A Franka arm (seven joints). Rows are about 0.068 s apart.
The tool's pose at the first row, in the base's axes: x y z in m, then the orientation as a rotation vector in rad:
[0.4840 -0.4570 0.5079 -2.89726 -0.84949 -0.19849]
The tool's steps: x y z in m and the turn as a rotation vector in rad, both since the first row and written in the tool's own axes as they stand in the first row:
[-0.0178 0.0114 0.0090 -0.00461 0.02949 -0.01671]
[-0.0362 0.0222 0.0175 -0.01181 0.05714 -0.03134]
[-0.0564 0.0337 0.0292 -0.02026 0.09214 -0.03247]
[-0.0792 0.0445 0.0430 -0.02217 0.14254 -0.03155]
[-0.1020 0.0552 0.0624 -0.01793 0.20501 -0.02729]
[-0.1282 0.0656 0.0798 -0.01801 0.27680 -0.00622]
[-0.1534 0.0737 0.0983 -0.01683 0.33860 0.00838]
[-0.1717 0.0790 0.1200 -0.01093 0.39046 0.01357]
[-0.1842 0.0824 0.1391 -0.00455 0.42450 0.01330]
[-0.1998 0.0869 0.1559 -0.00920 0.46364 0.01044]
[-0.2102 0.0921 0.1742 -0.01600 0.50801 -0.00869]
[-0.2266 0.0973 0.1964 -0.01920 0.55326 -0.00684]
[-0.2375 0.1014 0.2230 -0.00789 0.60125 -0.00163]
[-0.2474 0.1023 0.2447 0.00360 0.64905 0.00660]
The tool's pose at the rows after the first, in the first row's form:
[0.4762 -0.4746 0.4954 -2.88482 -0.86981 -0.24440]
[0.4675 -0.4921 0.4833 -2.87546 -0.88753 -0.28868]
[0.4580 -0.5107 0.4678 -2.86888 -0.88424 -0.34268]
[0.4461 -0.5297 0.4498 -2.84972 -0.87383 -0.41438]
[0.4347 -0.5478 0.4263 -2.81922 -0.85491 -0.49819]
[0.4201 -0.5678 0.4043 -2.79173 -0.81003 -0.59397]
[0.4052 -0.5852 0.3815 -2.76309 -0.77598 -0.67452]
[0.3948 -0.5961 0.3568 -2.73078 -0.75664 -0.73868]
[0.3880 -0.6027 0.3358 -2.70552 -0.74873 -0.77897]
[0.3790 -0.6122 0.3165 -2.68465 -0.74431 -0.83244]
[0.3748 -0.6194 0.2964 -2.65545 -0.76130 -0.89505]
[0.3660 -0.6291 0.2716 -2.62913 -0.74800 -0.95370]
[0.3616 -0.6344 0.2434 -2.58988 -0.72765 -1.00492]
[0.3559 -0.6372 0.2204 -2.55080 -0.70312 -1.05433]

